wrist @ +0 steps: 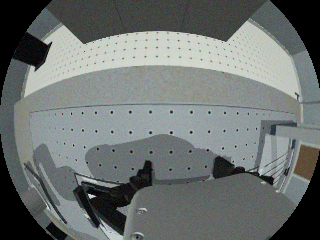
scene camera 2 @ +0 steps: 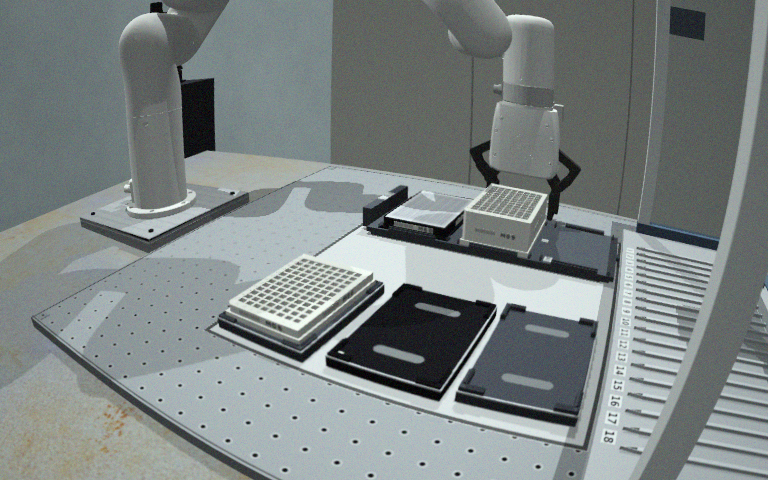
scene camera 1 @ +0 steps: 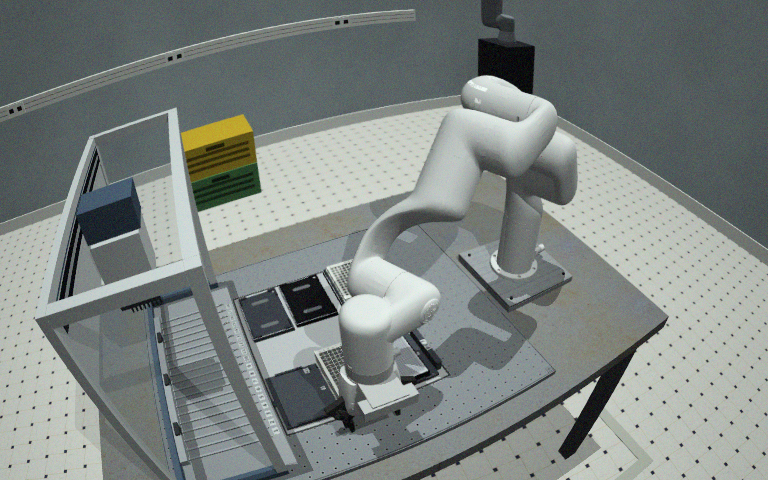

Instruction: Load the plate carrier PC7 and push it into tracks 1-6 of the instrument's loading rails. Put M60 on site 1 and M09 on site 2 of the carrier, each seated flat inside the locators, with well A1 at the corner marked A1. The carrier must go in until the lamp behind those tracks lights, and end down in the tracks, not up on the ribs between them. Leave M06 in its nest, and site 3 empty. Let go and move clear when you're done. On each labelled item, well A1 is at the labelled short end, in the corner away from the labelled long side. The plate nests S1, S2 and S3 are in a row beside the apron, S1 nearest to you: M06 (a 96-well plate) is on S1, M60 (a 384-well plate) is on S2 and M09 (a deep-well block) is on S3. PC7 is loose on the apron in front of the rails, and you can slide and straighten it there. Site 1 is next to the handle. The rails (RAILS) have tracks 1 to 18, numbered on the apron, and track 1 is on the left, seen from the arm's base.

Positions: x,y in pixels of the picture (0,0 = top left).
Labels:
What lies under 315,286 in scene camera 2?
A 96-well plate M06.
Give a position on a plate carrier PC7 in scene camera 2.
At 587,247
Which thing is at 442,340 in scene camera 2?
A plate nest S2.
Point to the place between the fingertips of the gripper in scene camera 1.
372,418

